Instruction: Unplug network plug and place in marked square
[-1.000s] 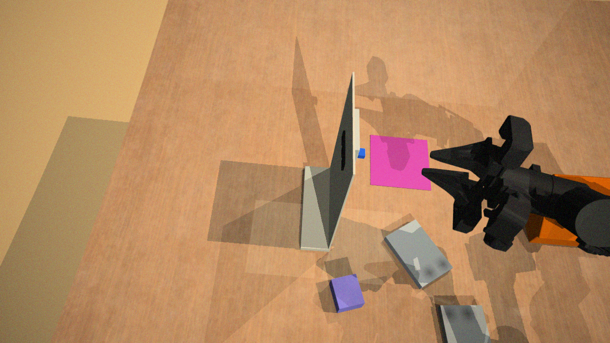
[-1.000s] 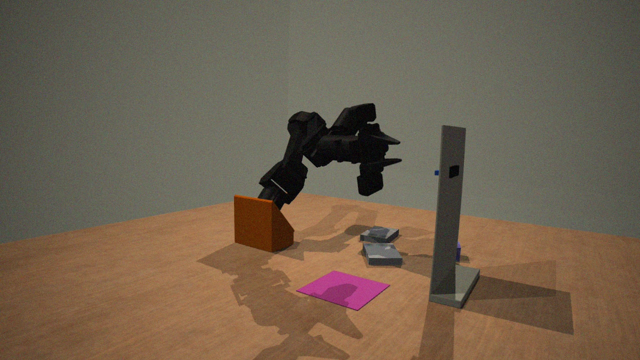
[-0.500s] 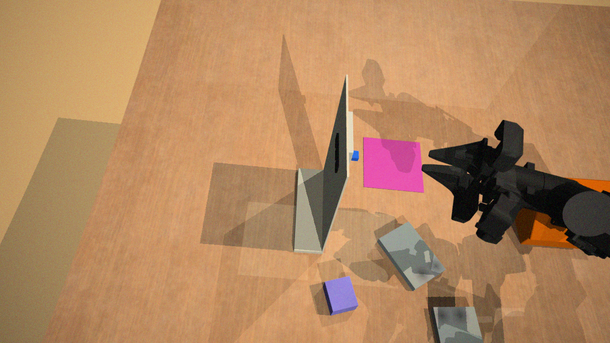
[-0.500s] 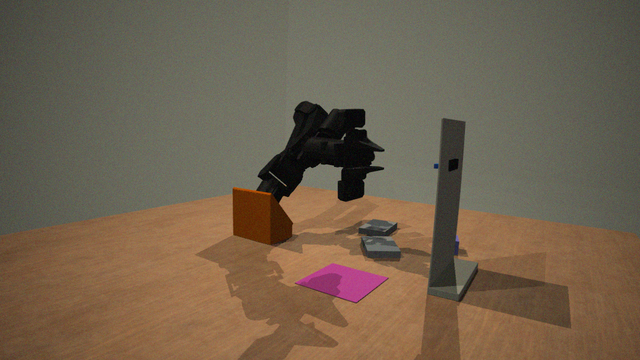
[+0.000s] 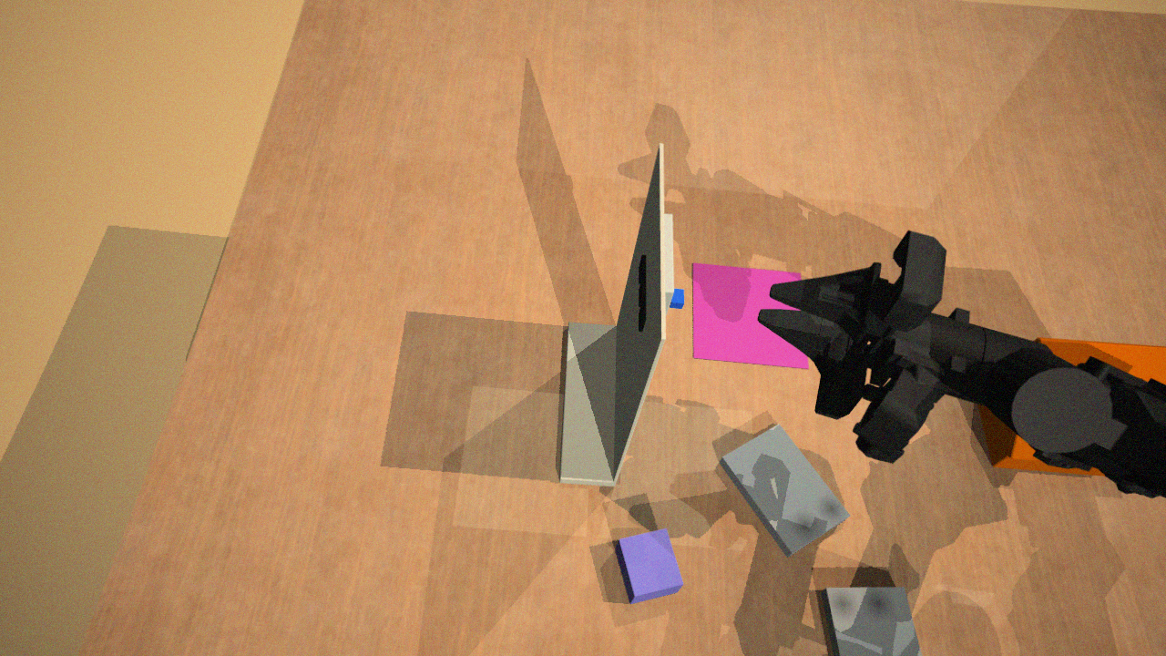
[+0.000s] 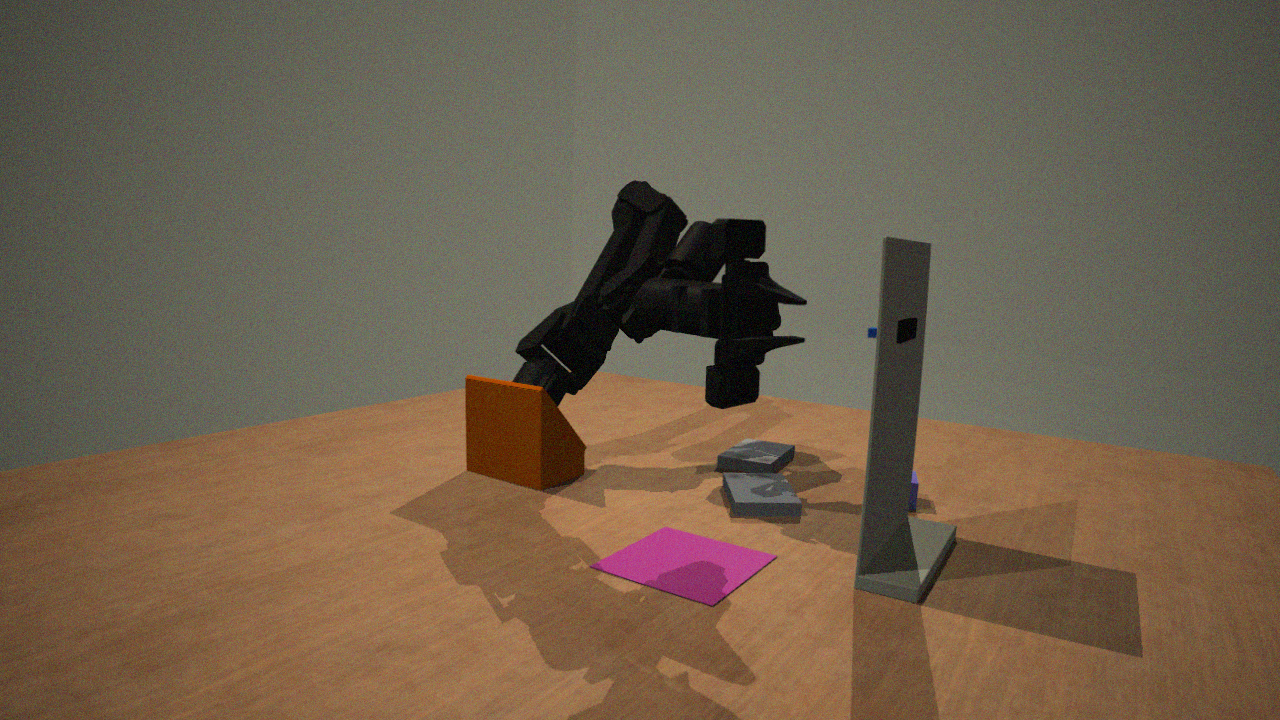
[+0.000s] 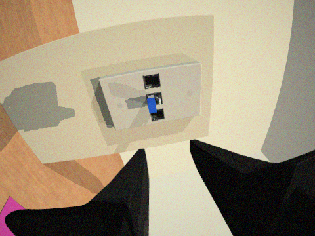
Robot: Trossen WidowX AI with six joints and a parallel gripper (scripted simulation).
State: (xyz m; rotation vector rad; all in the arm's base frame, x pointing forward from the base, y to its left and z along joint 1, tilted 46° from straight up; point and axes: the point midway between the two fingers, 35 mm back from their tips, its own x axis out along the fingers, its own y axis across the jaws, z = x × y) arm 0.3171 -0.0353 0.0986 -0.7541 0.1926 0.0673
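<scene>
My gripper tip is 8 cm short of the network plug and 1 cm to the right of it. Also, from my gripper tip: magenta marked square (3 cm behind, 12 cm to the right, 21 cm below); grey panel (10 cm ahead, 1 cm to the left, 8 cm below).
</scene>
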